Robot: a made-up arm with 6 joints.
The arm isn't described. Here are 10 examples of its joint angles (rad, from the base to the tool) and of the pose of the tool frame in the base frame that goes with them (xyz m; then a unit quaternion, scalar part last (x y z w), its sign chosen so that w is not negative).
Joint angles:
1: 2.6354 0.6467 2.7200 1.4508 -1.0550 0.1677
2: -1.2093 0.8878 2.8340 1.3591 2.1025 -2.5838
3: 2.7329 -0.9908 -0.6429 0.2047 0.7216 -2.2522
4: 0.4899 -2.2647 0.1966 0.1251 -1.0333 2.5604
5: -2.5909 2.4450 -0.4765 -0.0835 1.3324 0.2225
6: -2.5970 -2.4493 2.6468 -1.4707 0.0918 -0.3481
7: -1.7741 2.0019 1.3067 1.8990 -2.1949 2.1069
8: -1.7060 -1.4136 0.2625 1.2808 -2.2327 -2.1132
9: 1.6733 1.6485 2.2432 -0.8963 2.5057 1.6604
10: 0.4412 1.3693 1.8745 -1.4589 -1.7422 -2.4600
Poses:
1: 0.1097 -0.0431 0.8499 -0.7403 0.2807 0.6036 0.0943
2: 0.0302 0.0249 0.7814 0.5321 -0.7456 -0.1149 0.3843
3: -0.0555 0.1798 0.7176 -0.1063 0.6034 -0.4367 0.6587
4: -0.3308 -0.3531 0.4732 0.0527 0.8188 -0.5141 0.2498
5: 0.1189 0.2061 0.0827 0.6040 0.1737 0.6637 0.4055
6: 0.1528 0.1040 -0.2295 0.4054 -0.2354 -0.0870 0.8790
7: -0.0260 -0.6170 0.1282 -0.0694 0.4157 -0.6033 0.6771
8: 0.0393 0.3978 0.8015 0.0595 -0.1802 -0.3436 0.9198
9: 0.0611 0.6614 0.4216 -0.0190 0.6201 0.5580 0.5511
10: 0.6722 0.3301 0.4342 -0.6287 0.0710 -0.7063 0.3175
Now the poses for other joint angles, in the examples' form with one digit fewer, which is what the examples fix.
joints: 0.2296 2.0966 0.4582 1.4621 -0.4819 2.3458
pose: 0.381 0.104 -0.172 0.453 0.403 0.616 0.503
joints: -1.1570 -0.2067 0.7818 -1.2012 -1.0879 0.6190
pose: 0.144 -0.316 0.863 -0.425 0.791 0.391 0.204
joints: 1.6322 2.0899 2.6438 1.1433 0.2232 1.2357
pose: 0.024 0.512 0.547 -0.650 0.418 -0.483 0.412
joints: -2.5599 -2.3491 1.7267 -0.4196 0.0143 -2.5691
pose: 0.322 0.371 -0.072 0.405 -0.646 -0.467 0.448
